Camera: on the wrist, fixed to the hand. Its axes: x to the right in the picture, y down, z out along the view.
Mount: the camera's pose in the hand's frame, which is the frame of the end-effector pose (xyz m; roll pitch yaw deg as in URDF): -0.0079 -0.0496 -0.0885 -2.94 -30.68 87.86
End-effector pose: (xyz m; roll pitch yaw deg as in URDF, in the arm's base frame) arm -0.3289 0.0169 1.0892 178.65 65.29 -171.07
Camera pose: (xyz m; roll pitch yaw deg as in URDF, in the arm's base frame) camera -0.3960 -0.0459 1.1329 107.98 13.53 72.58
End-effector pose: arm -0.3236 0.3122 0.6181 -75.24 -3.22 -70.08
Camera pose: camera -0.4191 0.2875 0.6430 -10.34 44.28 14.19
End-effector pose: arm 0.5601 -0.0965 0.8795 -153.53 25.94 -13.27
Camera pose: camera 0.5975 -0.1002 0.9741 135.70 50.29 -135.26
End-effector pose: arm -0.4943 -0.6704 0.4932 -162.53 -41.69 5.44
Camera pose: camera -0.5679 -0.6566 0.5621 -130.15 32.33 -46.64
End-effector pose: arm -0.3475 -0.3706 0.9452 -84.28 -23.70 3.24
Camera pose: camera -0.3657 -0.4648 0.9791 -42.08 46.35 62.51
